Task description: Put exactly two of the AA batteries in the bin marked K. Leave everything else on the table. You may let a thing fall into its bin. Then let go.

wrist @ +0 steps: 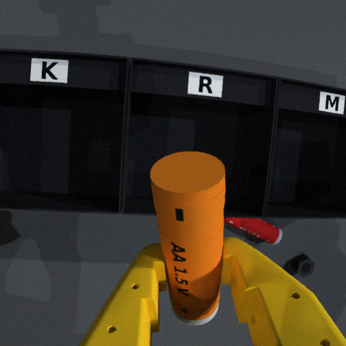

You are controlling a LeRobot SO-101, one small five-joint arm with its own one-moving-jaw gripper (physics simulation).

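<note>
An orange AA battery [192, 240] stands lengthwise between the jaws, its flat orange end pointing up and away, its plus end toward the bottom of the view. My gripper [194, 265] is shut on it, with both yellow jaws against its sides. The battery's far end is drawn over the front part of the bin marked R. The bin marked K [122, 150] is to the left; the part of it in view shows a dark floor with no battery on it. A red AA battery [257, 230] lies on the table in front of the bins, right of the gripper.
The bin marked R [274, 150] is in the middle and the bin marked M [305, 207] is at the right, with thin upright walls between bins. A dark hex nut [303, 265] lies right of the gripper. A dark object [7, 231] shows at the left edge.
</note>
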